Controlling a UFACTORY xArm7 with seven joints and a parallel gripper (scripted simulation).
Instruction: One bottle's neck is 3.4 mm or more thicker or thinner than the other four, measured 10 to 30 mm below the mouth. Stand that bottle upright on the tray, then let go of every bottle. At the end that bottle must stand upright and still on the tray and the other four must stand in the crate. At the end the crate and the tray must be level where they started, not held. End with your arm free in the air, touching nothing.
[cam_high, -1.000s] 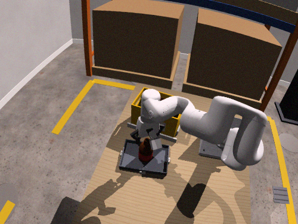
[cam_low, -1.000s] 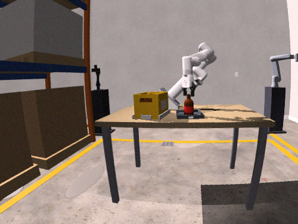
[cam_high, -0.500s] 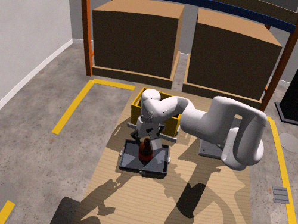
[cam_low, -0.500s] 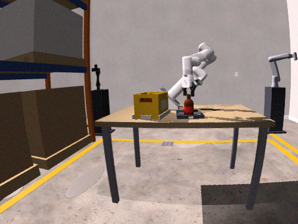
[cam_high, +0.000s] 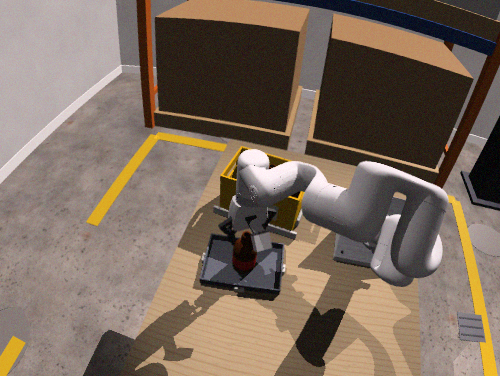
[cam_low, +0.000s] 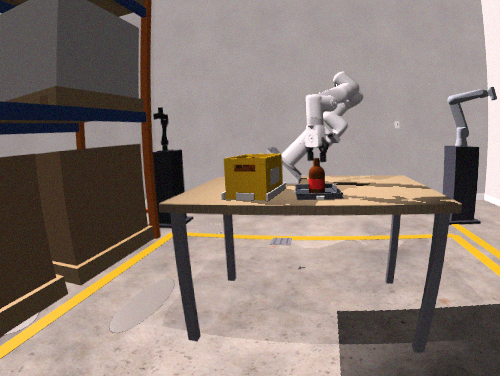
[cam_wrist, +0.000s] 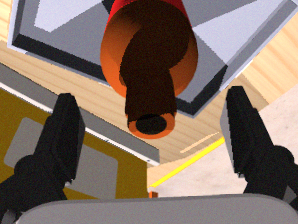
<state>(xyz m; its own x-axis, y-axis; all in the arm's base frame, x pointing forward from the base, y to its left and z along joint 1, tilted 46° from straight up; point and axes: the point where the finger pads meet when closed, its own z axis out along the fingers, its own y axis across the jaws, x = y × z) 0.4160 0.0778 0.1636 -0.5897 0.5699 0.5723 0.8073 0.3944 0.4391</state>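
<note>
Now: hand 140 mm above the dark grey tray. Round my hand: yellow crate: 280 mm to the right, 70 mm below, 10 mm behind.
</note>
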